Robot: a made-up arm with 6 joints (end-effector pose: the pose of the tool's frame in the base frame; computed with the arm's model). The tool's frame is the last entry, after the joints. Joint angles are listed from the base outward.
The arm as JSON. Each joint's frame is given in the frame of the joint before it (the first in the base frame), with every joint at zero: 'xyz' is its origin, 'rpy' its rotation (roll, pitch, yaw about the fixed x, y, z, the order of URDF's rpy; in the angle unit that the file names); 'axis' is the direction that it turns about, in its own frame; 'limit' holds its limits. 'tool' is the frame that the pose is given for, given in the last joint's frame.
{
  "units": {
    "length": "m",
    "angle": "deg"
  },
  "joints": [
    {
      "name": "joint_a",
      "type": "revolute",
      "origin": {
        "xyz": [
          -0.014,
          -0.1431,
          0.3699
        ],
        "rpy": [
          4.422,
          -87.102,
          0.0
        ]
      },
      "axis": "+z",
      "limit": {
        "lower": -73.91,
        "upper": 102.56
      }
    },
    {
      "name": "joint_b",
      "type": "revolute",
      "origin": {
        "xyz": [
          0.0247,
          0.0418,
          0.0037
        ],
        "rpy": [
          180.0,
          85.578,
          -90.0
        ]
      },
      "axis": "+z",
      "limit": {
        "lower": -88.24,
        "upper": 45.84
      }
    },
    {
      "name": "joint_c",
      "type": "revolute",
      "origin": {
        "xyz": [
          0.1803,
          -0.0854,
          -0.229
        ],
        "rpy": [
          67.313,
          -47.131,
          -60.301
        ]
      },
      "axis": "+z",
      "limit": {
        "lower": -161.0,
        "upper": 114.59
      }
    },
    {
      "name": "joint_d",
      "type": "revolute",
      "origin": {
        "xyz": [
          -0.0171,
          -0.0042,
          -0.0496
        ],
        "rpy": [
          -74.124,
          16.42,
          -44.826
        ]
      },
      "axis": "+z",
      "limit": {
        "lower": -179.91,
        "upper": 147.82
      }
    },
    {
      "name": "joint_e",
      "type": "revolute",
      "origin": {
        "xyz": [
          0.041,
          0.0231,
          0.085
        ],
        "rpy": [
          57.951,
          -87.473,
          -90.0
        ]
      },
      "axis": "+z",
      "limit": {
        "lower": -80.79,
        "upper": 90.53
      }
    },
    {
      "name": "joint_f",
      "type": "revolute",
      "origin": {
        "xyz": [
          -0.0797,
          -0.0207,
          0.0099
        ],
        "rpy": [
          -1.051,
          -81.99,
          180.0
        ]
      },
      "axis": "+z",
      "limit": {
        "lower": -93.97,
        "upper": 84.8
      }
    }
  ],
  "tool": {
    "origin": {
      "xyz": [
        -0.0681,
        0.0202,
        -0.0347
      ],
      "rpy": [
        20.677,
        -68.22,
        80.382
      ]
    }
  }
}
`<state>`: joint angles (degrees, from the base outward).
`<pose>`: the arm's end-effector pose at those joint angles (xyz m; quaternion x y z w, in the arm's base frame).
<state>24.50 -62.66 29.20 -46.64 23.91 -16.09</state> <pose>-0.0396 -0.2606 0.6293 -0.3952 0.1215 0.4540 0.7893</pose>
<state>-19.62 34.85 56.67 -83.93 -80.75 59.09</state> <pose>0.1771 -0.1864 0.3693 -0.4855 0.8494 0.1319 0.1593</pose>
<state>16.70 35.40 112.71 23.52 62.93 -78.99</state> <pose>0.0793 -0.3082 0.4203 -0.6690 0.7255 -0.0407 0.1562</pose>
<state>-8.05 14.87 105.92 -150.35 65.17 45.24</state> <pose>0.2171 -0.4441 0.3678 0.0674 0.6521 0.7531 0.0550</pose>
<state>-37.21 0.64 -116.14 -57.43 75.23 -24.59</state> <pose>0.1334 -0.3848 0.4381 -0.7656 0.6205 0.1484 0.0828</pose>
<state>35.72 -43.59 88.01 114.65 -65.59 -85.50</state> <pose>0.0319 -0.2480 0.7695 0.2598 0.6997 0.1959 0.6360</pose>
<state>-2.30 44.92 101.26 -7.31 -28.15 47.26</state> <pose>0.2118 -0.2577 0.1791 0.1726 -0.8333 0.4517 0.2680</pose>
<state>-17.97 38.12 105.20 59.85 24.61 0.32</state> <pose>0.2132 -0.2401 0.2107 -0.0244 0.8422 -0.5243 0.1236</pose>
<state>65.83 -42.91 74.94 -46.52 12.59 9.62</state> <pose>-0.0017 0.0147 0.6267 -0.5748 0.5636 -0.1578 0.5719</pose>
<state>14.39 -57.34 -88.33 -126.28 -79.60 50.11</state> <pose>-0.1024 -0.2781 0.5604 0.1855 -0.1786 0.3907 0.8838</pose>
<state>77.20 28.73 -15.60 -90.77 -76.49 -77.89</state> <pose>0.2284 -0.0952 0.6630 0.7729 -0.4437 -0.4244 0.1599</pose>
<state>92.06 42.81 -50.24 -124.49 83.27 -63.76</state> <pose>0.2723 -0.1971 0.4261 -0.3951 -0.5322 0.3371 0.6685</pose>
